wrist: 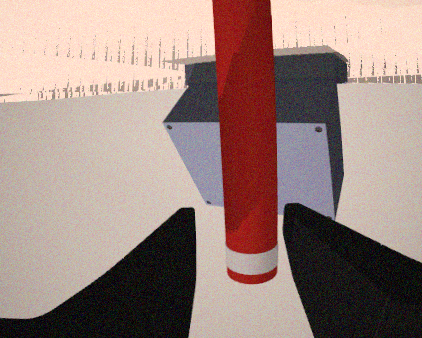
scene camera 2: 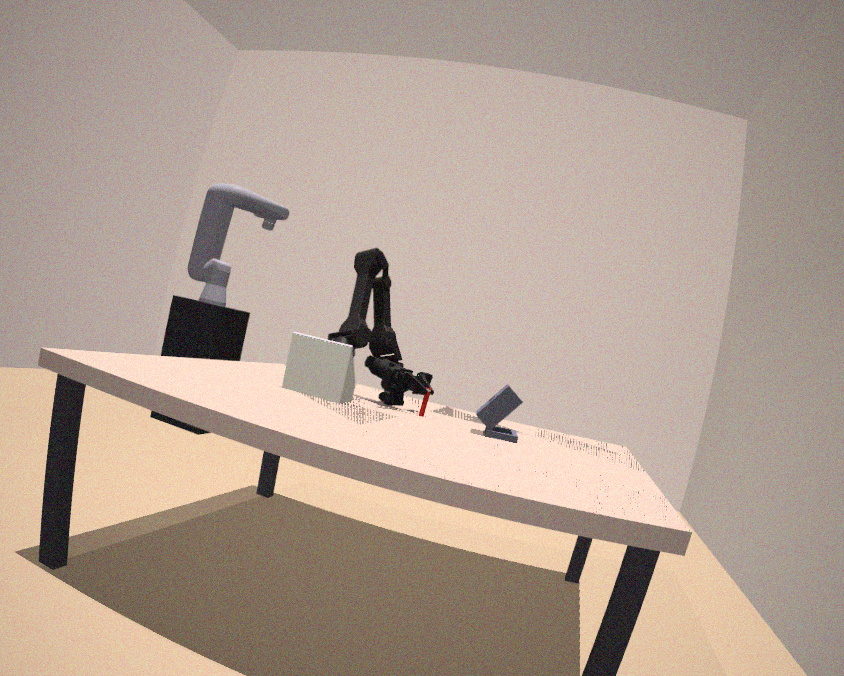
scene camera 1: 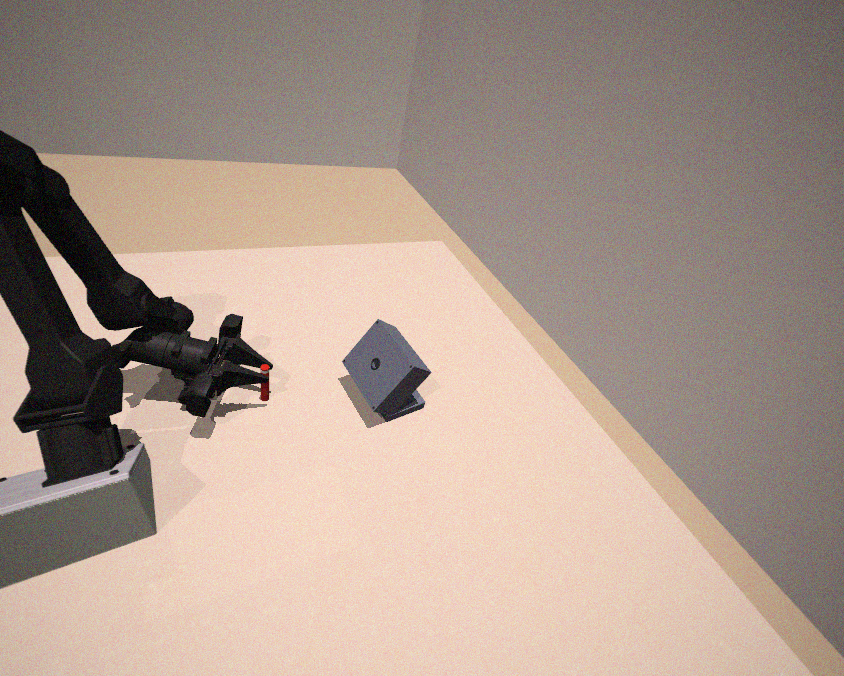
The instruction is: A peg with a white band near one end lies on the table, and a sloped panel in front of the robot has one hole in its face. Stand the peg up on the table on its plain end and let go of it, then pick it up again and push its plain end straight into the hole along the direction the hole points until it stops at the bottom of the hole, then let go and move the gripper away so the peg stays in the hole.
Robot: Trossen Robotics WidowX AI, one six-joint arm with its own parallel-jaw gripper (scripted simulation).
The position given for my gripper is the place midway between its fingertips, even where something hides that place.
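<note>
Red peg (wrist: 246, 87). Grey-blue sloped panel (scene camera 1: 388, 387), (wrist: 309, 165), (scene camera 2: 491, 413). My gripper (wrist: 239, 219), (scene camera 1: 270, 373), (scene camera 2: 430, 392).
</note>
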